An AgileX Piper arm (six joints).
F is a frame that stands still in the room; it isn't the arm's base.
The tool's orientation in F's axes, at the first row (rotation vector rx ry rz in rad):
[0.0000, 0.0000, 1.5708]
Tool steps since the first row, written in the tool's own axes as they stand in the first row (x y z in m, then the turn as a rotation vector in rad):
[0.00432, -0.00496, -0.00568, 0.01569, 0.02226, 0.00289]
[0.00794, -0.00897, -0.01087, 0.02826, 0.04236, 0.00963]
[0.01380, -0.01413, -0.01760, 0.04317, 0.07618, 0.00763]
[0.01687, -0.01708, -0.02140, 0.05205, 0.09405, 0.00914]
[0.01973, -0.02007, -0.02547, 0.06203, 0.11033, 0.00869]
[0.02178, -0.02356, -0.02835, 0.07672, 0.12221, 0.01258]
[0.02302, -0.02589, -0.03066, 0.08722, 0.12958, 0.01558]
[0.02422, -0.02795, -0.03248, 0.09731, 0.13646, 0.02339]
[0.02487, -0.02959, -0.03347, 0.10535, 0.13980, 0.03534]
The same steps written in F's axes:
[0.00496, 0.00432, -0.00568, -0.02226, 0.01569, 0.00289]
[0.00897, 0.00794, -0.01087, -0.04236, 0.02826, 0.00963]
[0.01413, 0.01380, -0.01760, -0.07618, 0.04317, 0.00763]
[0.01708, 0.01687, -0.02140, -0.09405, 0.05205, 0.00914]
[0.02007, 0.01973, -0.02547, -0.11033, 0.06203, 0.00869]
[0.02356, 0.02178, -0.02835, -0.12221, 0.07672, 0.01258]
[0.02589, 0.02302, -0.03066, -0.12958, 0.08722, 0.01558]
[0.02795, 0.02422, -0.03248, -0.13646, 0.09731, 0.02339]
[0.02959, 0.02487, -0.03347, -0.13980, 0.10535, 0.03534]

